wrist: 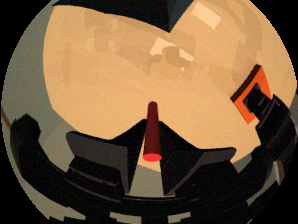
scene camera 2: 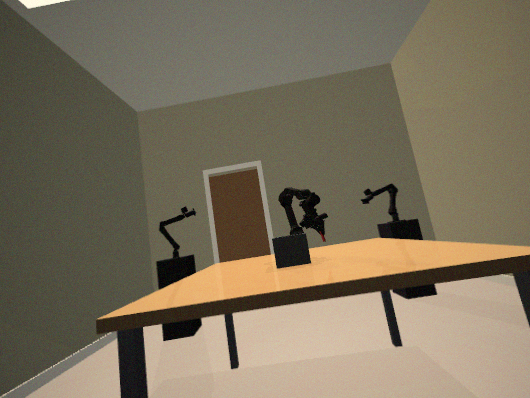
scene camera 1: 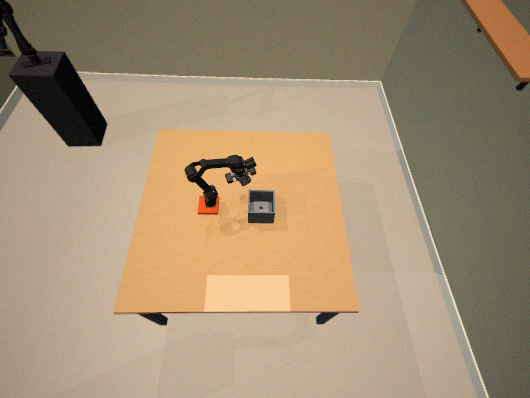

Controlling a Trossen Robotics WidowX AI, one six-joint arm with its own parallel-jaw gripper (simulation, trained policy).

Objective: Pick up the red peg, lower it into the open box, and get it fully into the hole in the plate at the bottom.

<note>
In view: the gripper [wrist: 151, 123], a red peg [wrist: 152, 151] and a grey box [scene camera 2: 292, 250].
The grey box shows as well in scene camera 1 [scene camera 1: 268, 196]. Scene camera 1 does not show the red peg, which is hidden by the gripper.
</note>
